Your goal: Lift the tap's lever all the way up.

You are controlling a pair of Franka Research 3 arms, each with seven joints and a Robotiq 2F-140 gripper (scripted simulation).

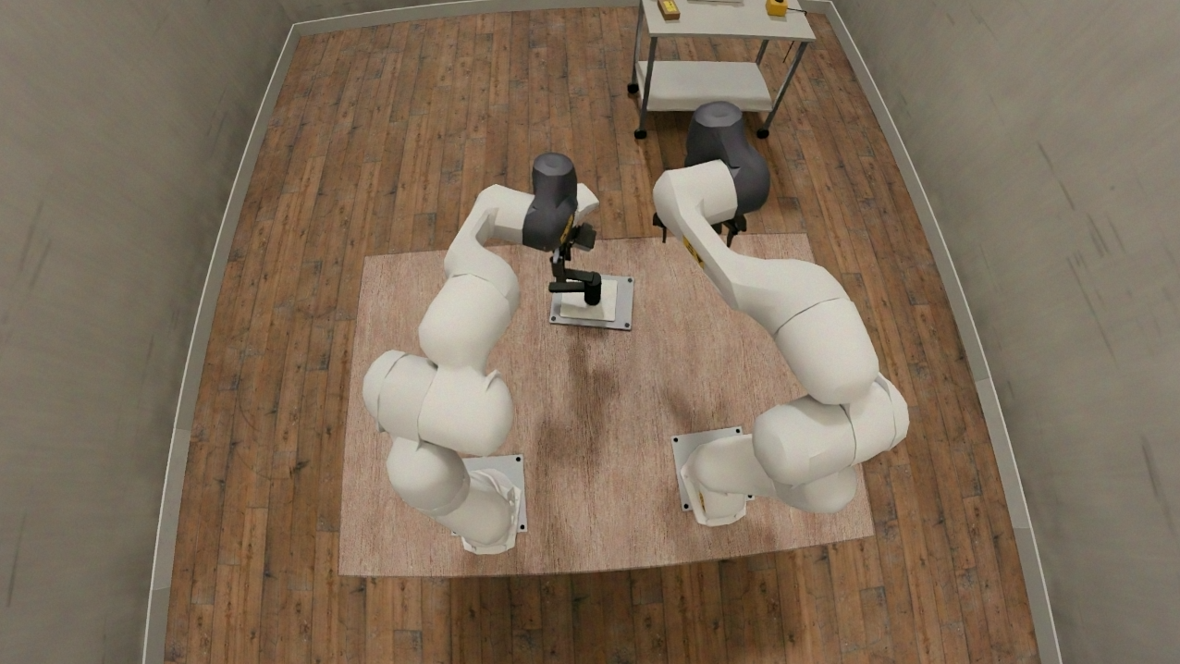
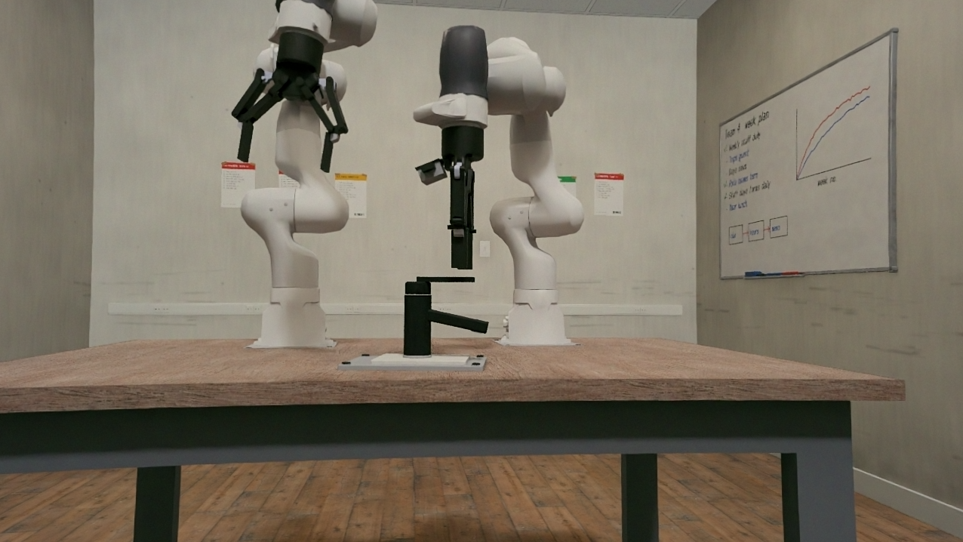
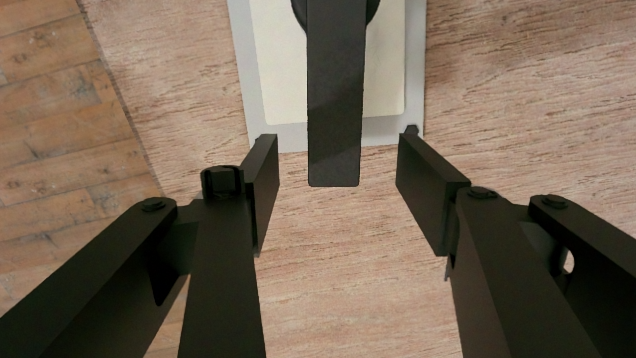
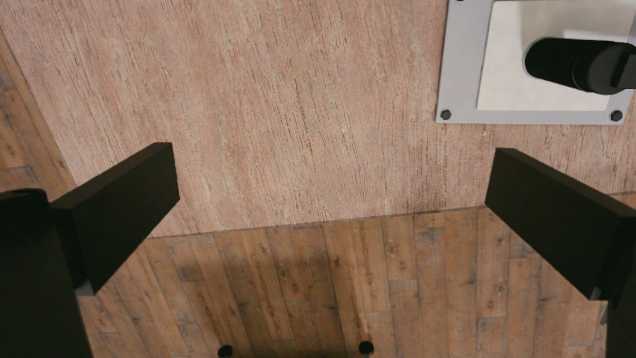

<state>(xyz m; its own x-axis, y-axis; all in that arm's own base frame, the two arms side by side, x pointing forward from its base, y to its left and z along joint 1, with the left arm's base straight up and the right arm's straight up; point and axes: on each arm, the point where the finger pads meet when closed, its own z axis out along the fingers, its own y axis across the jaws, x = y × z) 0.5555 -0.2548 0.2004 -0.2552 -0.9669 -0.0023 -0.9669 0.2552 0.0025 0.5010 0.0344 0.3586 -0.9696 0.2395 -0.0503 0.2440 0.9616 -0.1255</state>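
Right now my left hand is 1 cm past the flat lever, 3 cm to the left of it and 5 cm above it. The rest, counted from my left hand: black tap (1 cm behind, 5 cm to the right, 9 cm below); grey base plate (2 cm behind, 8 cm to the right, 19 cm below).
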